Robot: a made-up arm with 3 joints.
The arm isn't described. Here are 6 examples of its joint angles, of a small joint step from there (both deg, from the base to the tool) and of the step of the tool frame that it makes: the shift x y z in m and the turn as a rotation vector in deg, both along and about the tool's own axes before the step.
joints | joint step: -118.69 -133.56 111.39 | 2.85 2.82 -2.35
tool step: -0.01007 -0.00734 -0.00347 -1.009 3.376 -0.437
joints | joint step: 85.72 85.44 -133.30 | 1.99 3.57 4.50
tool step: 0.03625 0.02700 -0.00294 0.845 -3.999 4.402
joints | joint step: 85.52 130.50 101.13 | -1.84 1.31 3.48
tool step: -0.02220 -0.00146 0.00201 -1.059 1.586 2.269
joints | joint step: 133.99 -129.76 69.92 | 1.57 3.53 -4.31
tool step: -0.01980 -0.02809 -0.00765 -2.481 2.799 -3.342
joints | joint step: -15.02 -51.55 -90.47 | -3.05 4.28 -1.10
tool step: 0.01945 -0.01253 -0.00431 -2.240 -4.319 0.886
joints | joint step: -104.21 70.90 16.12 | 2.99 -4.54 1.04
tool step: -0.01676 0.03457 -0.02105 5.146 1.369 -0.051
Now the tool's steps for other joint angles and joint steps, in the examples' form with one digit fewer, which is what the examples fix.
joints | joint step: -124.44 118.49 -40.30 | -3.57 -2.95 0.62
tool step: 0.0194 0.0245 0.0325 4.30 -0.54 -1.00
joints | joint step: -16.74 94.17 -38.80 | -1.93 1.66 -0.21
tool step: 0.0234 -0.0012 0.0248 -0.08 -2.54 -0.38
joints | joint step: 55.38 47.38 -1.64 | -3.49 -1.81 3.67
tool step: 0.0210 0.0630 0.0363 1.80 -2.54 6.07
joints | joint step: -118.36 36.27 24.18 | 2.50 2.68 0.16
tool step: -0.0292 -0.0374 -0.0270 -1.82 2.49 -1.82
